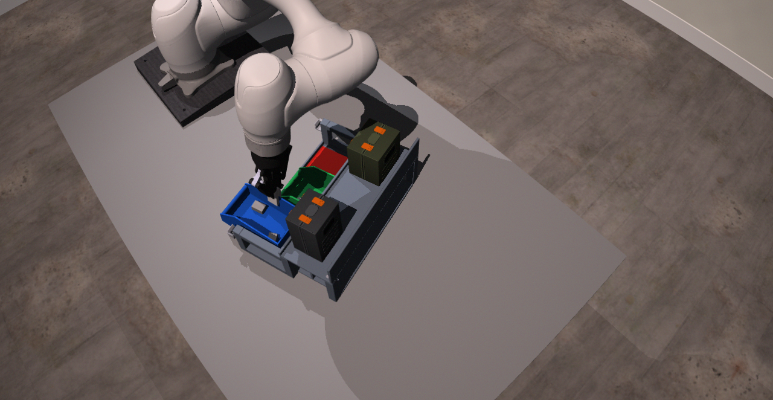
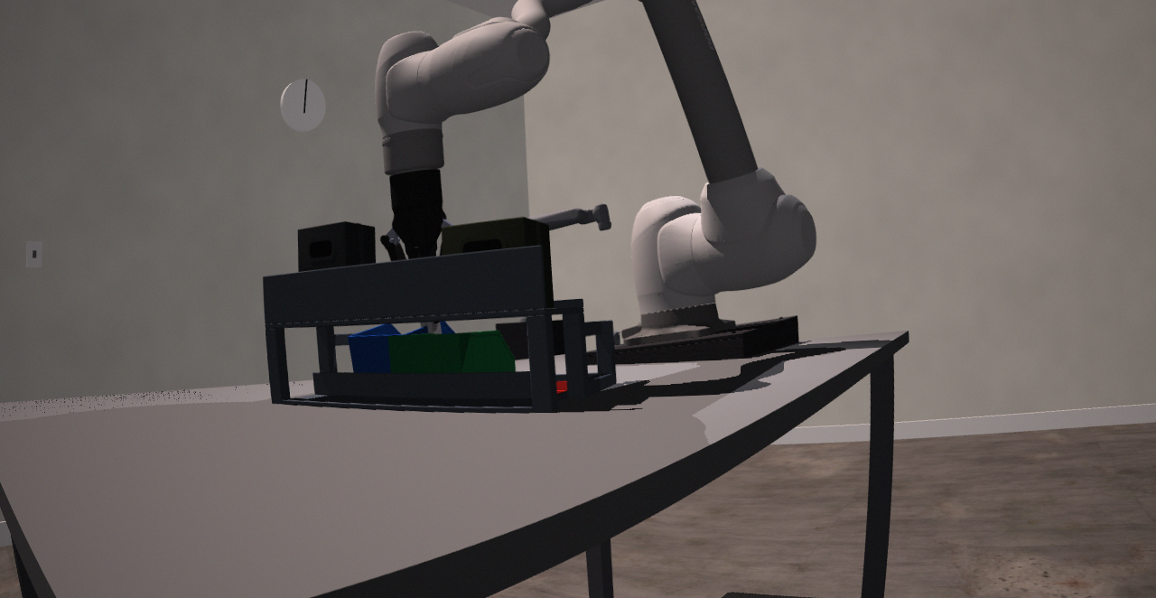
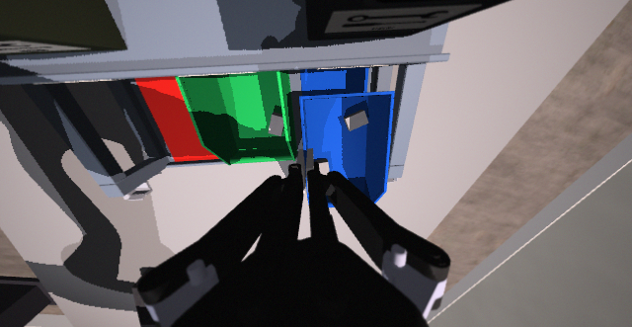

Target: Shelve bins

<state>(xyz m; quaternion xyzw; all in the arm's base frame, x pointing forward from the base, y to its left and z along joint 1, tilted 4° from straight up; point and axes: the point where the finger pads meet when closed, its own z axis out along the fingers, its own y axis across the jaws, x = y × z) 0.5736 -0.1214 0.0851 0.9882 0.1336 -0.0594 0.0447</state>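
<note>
The blue bin lies 50 mm to the right of my hand and 40 mm below it. The rest, counted from my hand: olive case (220 mm to the left, 110 mm ahead, 60 mm above); then black case (170 mm ahead, 70 mm above, 10 mm to the right); then green bin (80 mm to the left, 50 mm below, 50 mm ahead).
</note>
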